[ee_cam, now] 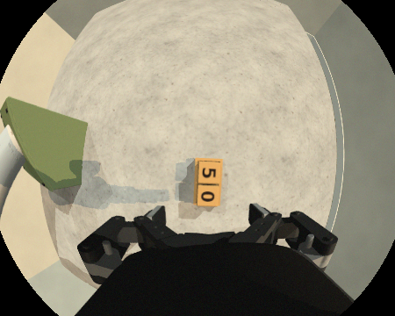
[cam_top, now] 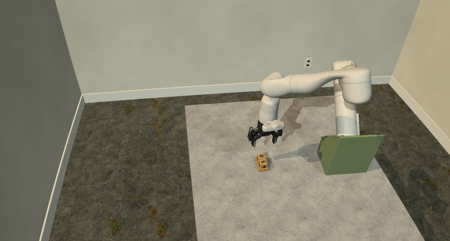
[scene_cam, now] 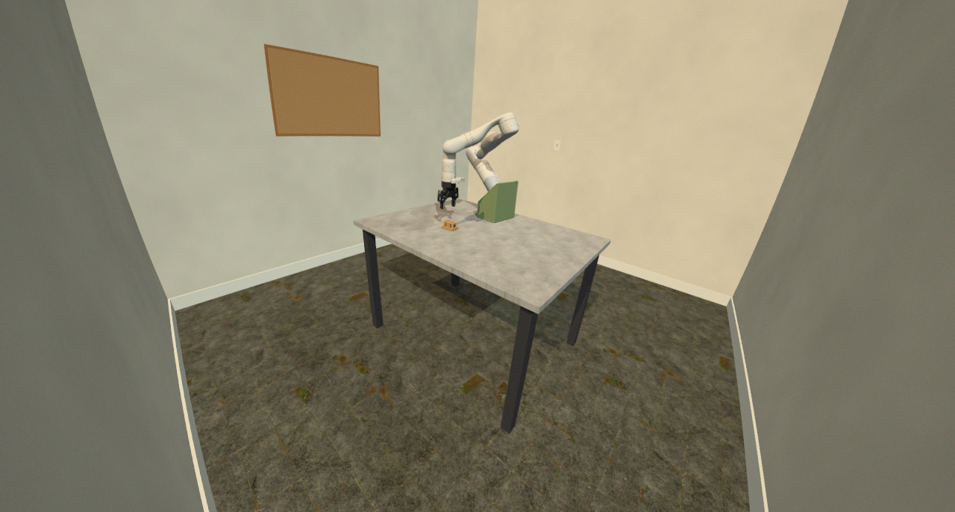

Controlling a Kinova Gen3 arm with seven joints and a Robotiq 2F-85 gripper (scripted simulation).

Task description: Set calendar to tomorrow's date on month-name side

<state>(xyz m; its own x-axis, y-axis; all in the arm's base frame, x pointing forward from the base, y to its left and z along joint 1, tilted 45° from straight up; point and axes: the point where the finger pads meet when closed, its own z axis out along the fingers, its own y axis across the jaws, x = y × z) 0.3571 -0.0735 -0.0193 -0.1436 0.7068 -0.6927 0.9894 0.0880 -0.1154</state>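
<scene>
Right now the wooden tray is 110 mm below my hand and 20 mm to the left of it.
</scene>
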